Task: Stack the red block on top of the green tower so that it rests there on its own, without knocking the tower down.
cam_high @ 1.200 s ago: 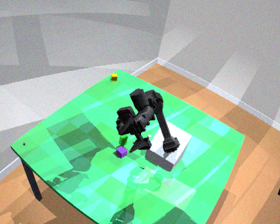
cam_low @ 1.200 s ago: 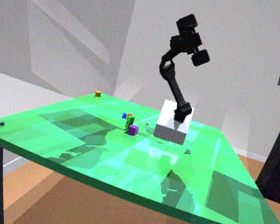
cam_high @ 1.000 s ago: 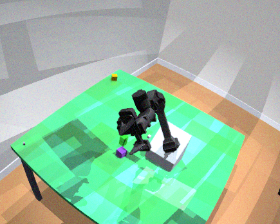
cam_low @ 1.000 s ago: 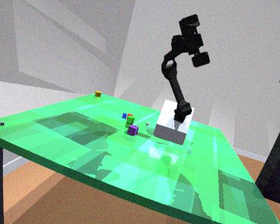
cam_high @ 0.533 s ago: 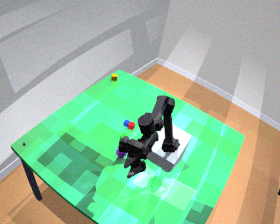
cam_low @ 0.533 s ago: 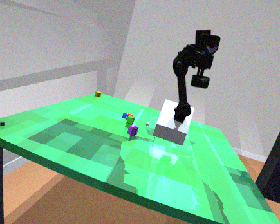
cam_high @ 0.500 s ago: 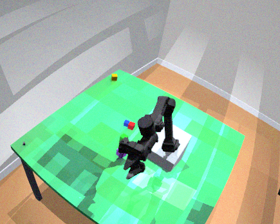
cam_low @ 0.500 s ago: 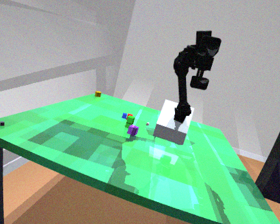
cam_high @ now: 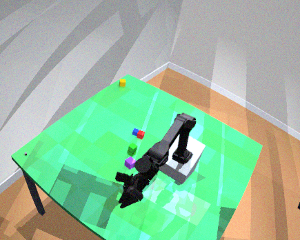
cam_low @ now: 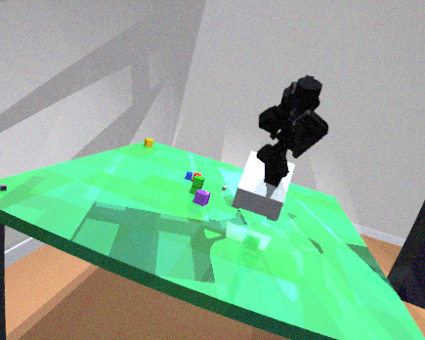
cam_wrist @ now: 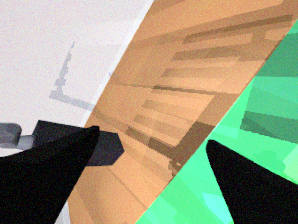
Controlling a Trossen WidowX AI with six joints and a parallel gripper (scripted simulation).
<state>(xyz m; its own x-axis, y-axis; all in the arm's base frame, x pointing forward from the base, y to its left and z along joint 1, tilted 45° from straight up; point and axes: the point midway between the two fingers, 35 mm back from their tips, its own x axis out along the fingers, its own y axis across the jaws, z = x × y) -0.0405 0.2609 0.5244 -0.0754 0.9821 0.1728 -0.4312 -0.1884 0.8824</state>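
The red block is 41 cm ahead of my gripper tip, 62 cm to the right of it and 29 cm below it. The rest, counted from my gripper tip: purple block (28 cm ahead, 40 cm to the right, 29 cm below); then small dark cube (74 cm ahead, 9 cm to the left, 30 cm below); then tiny white cube (27 cm ahead, 65 cm to the right, 30 cm below).
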